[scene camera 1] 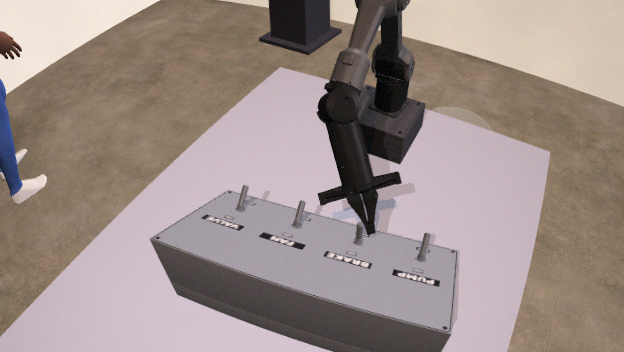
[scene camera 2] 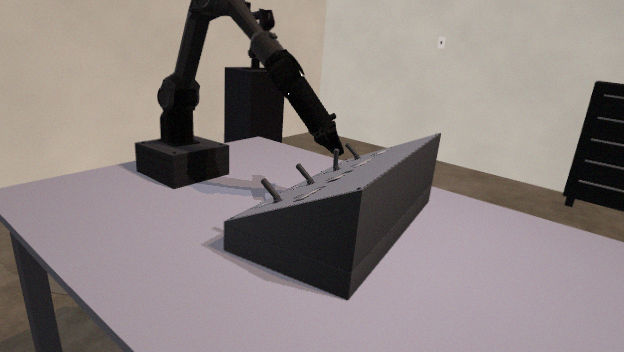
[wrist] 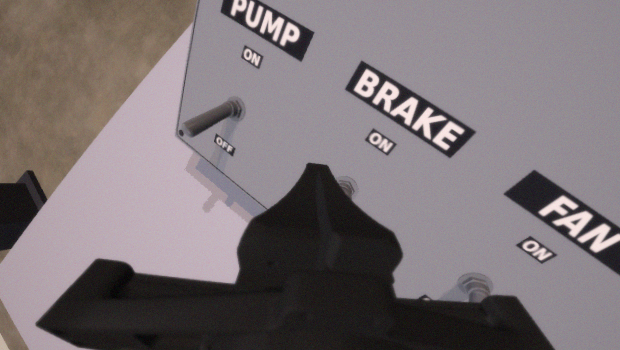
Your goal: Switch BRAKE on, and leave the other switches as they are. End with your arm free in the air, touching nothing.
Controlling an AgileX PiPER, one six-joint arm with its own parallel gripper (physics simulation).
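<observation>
The grey sloped switch panel [scene camera 1: 225, 255] [scene camera 2: 290, 240] [wrist: 500, 75] stands on the table. The BRAKE lever [scene camera 1: 359, 235] [scene camera 2: 336, 161] [wrist: 346, 186] stands nearly vertical in scene camera 2, tilted away from OFF compared with the others. The PUMP lever [scene camera 1: 424, 246] [scene camera 2: 352, 151] [wrist: 210, 119], FAN lever [scene camera 1: 300, 214] [scene camera 2: 304, 173] and VALVE lever [scene camera 1: 242, 198] [scene camera 2: 270, 189] lean to OFF. My gripper [scene camera 1: 371, 232] [scene camera 2: 341, 152] [wrist: 315, 176] is shut and empty, its tips low beside the BRAKE lever. The fingers hide most of that lever in the wrist view; I cannot tell if they touch.
The table [scene camera 1: 280, 125] [scene camera 2: 450, 280] carries the arm's dark base block [scene camera 1: 387, 130] [scene camera 2: 175, 162] behind the panel. A dark pedestal [scene camera 1: 300, 22] [scene camera 2: 254, 105] stands beyond the table. A black drawer cabinet [scene camera 2: 600, 145] stands at the right. A person's leg [scene camera 1: 7, 145] shows at the left.
</observation>
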